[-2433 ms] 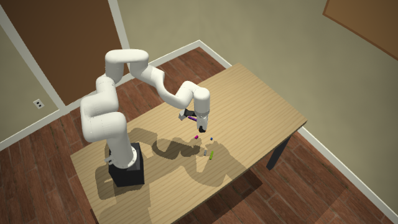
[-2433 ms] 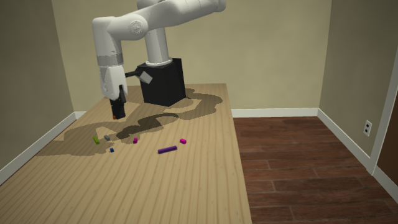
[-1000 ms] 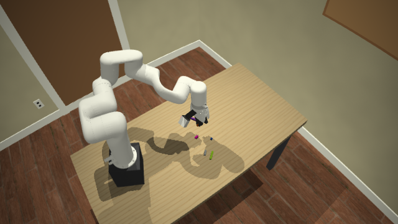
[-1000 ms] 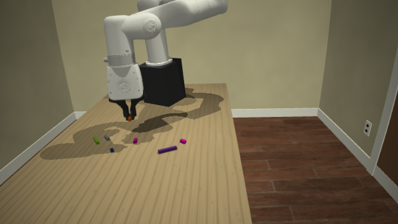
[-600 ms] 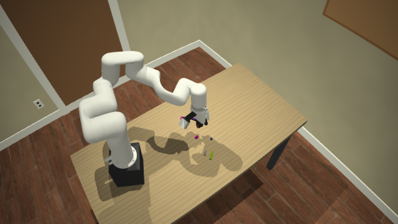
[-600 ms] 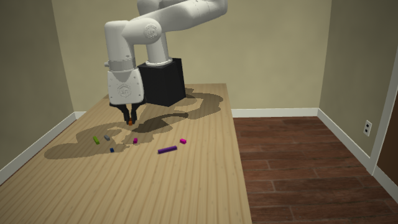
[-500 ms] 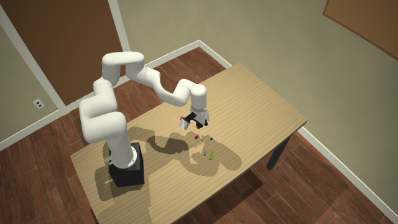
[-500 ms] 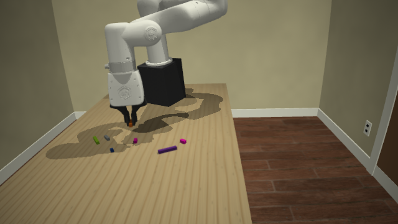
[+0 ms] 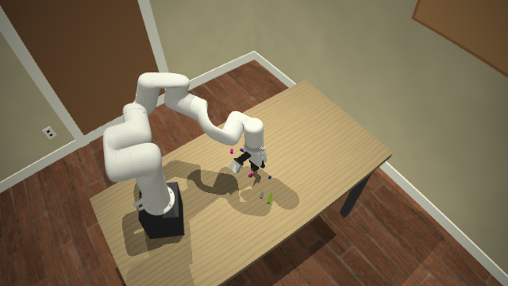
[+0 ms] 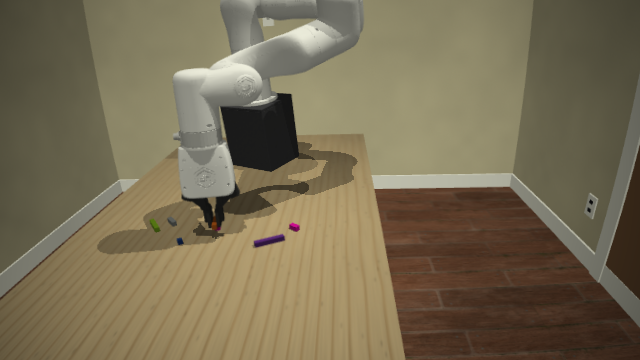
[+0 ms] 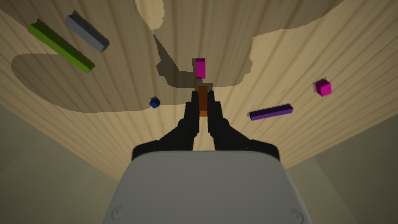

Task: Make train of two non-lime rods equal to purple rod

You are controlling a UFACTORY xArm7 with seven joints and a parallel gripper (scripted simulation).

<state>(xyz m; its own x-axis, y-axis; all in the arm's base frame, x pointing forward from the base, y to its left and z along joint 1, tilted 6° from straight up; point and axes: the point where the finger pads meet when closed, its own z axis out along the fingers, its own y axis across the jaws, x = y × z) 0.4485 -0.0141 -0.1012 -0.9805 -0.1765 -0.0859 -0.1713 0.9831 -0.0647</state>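
My gripper is now 3 cm short of the small blue rod, 7 cm to the left of it and 4 cm above it. Round my hand: grey rod 5 cm behind, 12 cm to the right, 4 cm below; then orange rod 2 cm below; then purple rod 3 cm ahead, 11 cm to the left, 4 cm below.
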